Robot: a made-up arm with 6 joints.
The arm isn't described. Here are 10 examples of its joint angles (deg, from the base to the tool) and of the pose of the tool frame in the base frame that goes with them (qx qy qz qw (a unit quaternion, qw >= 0); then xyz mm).
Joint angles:
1: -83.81 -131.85 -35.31 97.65 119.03 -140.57
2: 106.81 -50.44 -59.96 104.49 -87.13 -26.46
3: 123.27 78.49 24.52 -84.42 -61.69 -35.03
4: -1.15 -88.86 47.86 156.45 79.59 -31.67
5: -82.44 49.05 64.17 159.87 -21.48 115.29
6: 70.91 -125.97 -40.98 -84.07 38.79 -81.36
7: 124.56 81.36 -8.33 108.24 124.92 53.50
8: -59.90 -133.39 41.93 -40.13 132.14 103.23
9: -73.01 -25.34 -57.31 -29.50 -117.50 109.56
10: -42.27 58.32 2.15 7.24 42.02 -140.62
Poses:
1: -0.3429 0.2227 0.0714 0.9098 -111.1 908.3 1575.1
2: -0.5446 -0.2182 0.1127 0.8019 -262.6 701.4 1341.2
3: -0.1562 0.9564 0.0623 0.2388 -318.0 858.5 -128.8
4: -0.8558 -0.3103 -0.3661 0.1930 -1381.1 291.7 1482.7
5: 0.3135 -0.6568 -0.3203 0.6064 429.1 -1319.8 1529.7
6: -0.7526 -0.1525 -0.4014 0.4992 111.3 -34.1 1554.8
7: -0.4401 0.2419 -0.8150 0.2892 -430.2 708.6 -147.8
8: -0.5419 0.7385 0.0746 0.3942 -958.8 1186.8 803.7
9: 0.1963 0.3731 0.5090 0.7505 -111.4 -700.8 684.7
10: 0.8876 -0.2773 -0.2373 0.2812 533.2 -978.8 266.8
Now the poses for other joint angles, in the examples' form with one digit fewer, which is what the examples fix.
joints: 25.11 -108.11 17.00 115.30 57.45 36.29
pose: 0.594 0.507 0.620 0.077 -1222 -486 1383
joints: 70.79 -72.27 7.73 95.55 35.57 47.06
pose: -0.401 -0.794 -0.324 0.322 -173 -586 2096
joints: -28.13 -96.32 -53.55 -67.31 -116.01 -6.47
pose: 0.301 0.464 0.329 0.765 339 -396 1380
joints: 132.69 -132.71 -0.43 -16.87 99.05 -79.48
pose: -0.505 0.410 0.153 0.744 1021 -478 1387
